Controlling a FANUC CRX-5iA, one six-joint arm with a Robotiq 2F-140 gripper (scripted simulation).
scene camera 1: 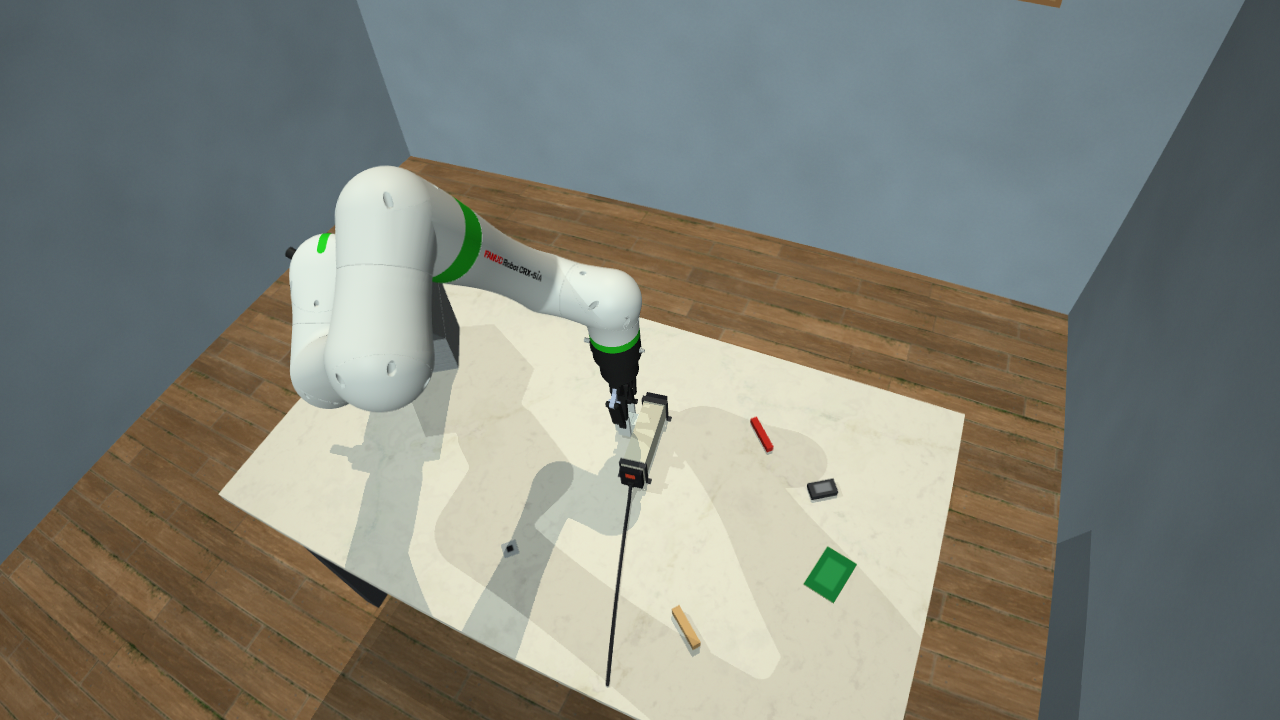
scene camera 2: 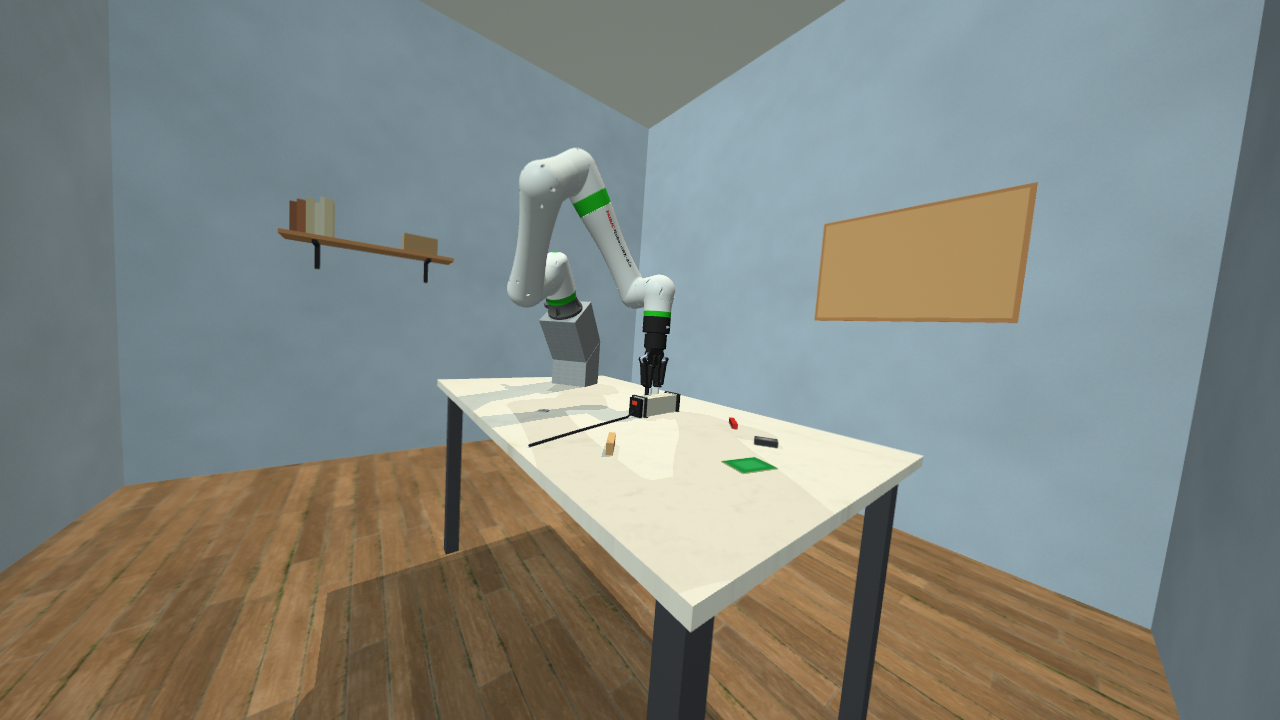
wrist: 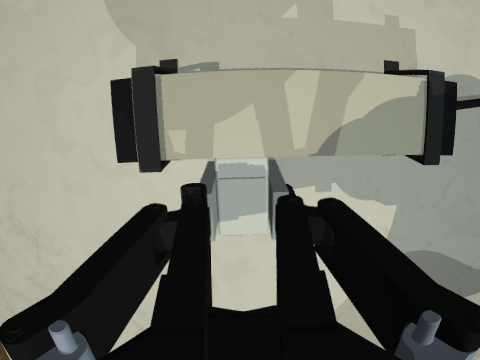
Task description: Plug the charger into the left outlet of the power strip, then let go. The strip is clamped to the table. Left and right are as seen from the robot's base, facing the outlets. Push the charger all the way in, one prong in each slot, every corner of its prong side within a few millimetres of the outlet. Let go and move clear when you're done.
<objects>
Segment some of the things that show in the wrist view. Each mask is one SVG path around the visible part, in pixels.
My gripper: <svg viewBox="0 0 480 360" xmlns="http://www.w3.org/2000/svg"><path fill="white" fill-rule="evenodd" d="M480 306L437 284L413 261L341 200L324 198L318 201L317 207L304 205L303 199L296 196L292 186L285 183L276 160L272 159L269 160L268 220L272 242L276 242L277 305L249 311L212 307L211 244L215 244L218 215L214 161L208 161L200 183L189 183L180 187L181 209L168 212L166 205L156 203L143 207L51 295L5 321L0 327L0 341L12 360L473 360L480 349ZM169 261L167 275L161 275L150 327L111 351ZM316 253L384 349L336 321L326 273L324 270L319 270Z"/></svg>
A white charger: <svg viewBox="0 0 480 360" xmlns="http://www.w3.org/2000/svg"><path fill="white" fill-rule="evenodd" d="M268 157L218 158L214 160L218 233L220 236L268 234Z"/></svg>
</objects>
